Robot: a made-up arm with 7 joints.
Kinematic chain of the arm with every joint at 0, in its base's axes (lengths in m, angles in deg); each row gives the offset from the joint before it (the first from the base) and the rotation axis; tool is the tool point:
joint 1: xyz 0 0 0 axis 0 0.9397 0.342
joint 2: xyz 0 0 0 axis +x
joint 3: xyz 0 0 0 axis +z
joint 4: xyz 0.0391 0 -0.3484 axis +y
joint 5: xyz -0.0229 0 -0.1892 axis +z
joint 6: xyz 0 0 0 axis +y
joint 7: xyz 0 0 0 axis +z
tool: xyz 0 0 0
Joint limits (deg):
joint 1: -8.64..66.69
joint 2: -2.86..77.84
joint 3: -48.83..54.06
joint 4: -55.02..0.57
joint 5: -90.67..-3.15
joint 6: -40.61..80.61
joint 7: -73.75..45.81
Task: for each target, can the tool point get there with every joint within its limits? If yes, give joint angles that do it. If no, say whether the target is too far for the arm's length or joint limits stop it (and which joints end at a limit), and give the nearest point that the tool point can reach.
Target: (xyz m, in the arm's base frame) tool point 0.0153 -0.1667 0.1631
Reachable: no: joint limits stop it (at a limit: joint 1, joint 2, joint 3, joint 4) | nearest point -0.3068 -0.2020 -0.3522 | short by 0.609 m
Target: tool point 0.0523 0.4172 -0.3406
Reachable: yes | joints 1.44 49.47 11.42 -14.77 -45.28 -8.80 32.80
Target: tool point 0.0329 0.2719 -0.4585
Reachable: yes | joints 9.25 34.97 -17.54 -32.80 -52.55 25.17 31.77
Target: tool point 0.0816 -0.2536 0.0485
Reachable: no: joint limits stop it (at a limit: joint 1, joint 2, joint 3, joint 4) | nearest point 0.1757 -0.1674 -0.4473 | short by 0.512 m
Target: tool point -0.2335 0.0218 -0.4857
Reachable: yes | joints 36.26 7.68 -20.96 -23.09 -55.73 -5.40 -16.78
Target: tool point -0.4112 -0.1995 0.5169
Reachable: no: too far | nearest point -0.4892 0.0412 -0.2190 | short by 0.778 m
